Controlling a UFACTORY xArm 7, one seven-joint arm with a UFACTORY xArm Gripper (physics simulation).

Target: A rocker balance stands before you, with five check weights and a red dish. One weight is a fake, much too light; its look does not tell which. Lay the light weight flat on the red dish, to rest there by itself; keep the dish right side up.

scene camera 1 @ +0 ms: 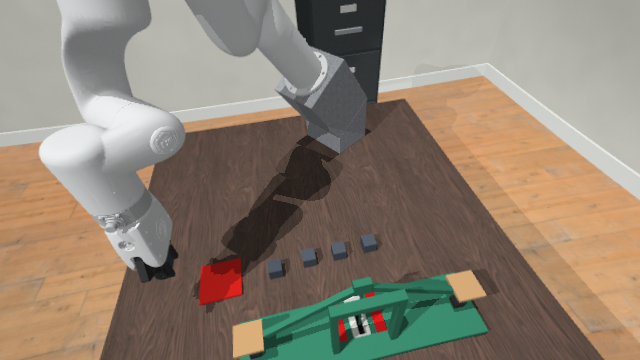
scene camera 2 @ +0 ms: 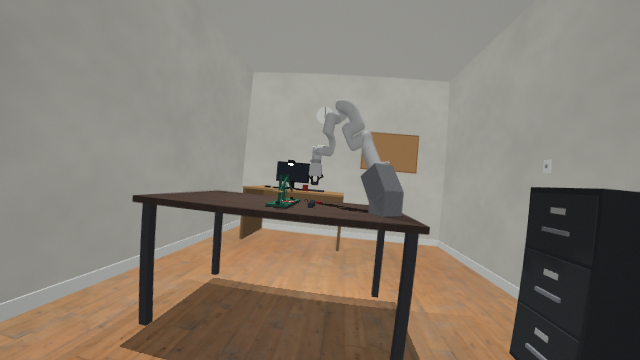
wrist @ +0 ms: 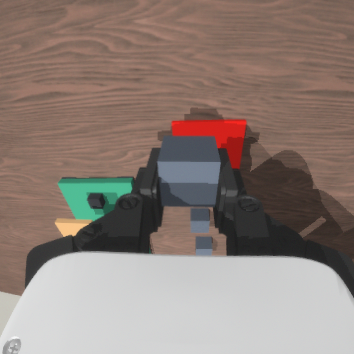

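Seen in the pictures: gripper, fingertip midpoint: (scene camera 1: 168,267) (scene camera 2: 314,185) (wrist: 188,166); arm's base, link origin: (scene camera 1: 307,74) (scene camera 2: 376,171).
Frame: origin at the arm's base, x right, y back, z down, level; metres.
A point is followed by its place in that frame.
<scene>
My gripper (scene camera 1: 158,274) @(z 0.129, x 0.320, y -0.444 m) (scene camera 2: 314,181) @(z 0.129, x 0.320, y -0.444 m) (wrist: 188,166) @(z 0.129, x 0.320, y -0.444 m) is shut on a dark grey cube weight (wrist: 189,172) @(z 0.100, x 0.336, y -0.444 m), held in the air above the table. In the wrist view the weight overlaps the near part of the red dish (scene camera 1: 220,282) @(z 0.253, x 0.260, y -0.422 m) (wrist: 231,131) @(z 0.253, x 0.293, y -0.389 m), which lies flat on the table. In scene camera 1 the fingers mostly hide the held weight. The other weights (scene camera 1: 275,269) @(z 0.230, x 0.134, y -0.424 m) (scene camera 1: 309,257) @(z 0.230, x 0.057, y -0.407 m) (scene camera 1: 339,250) @(z 0.230, x -0.013, y -0.400 m) (scene camera 1: 369,243) @(z 0.230, x -0.085, y -0.393 m) stand in a row right of the dish; two of them (wrist: 200,220) @(z 0.231, x 0.150, y -0.414 m) (wrist: 203,245) @(z 0.237, x 0.073, y -0.400 m) show between the fingers in the wrist view. No weight lies on the dish.
The green rocker balance (scene camera 1: 440,320) @(z 0.242, x -0.179, y -0.575 m) (wrist: 80,190) @(z 0.243, x 0.188, y -0.605 m) stands in front of the row of weights. Its two tan pans (scene camera 1: 248,338) @(z 0.169, x 0.175, y -0.581 m) (scene camera 1: 466,286) @(z 0.169, x -0.223, y -0.549 m) carry no weights. The arm's grey base block (scene camera 1: 337,110) @(z 0.095, x -0.073, y -0.039 m) (scene camera 2: 382,190) @(z 0.115, x -0.161, y 0.028 m) stands at the far part of the dark table (scene camera 1: 395,165) @(z 0.259, x -0.233, y -0.120 m) (scene camera 2: 210,200) @(z 0.259, x -0.291, y -0.929 m).
</scene>
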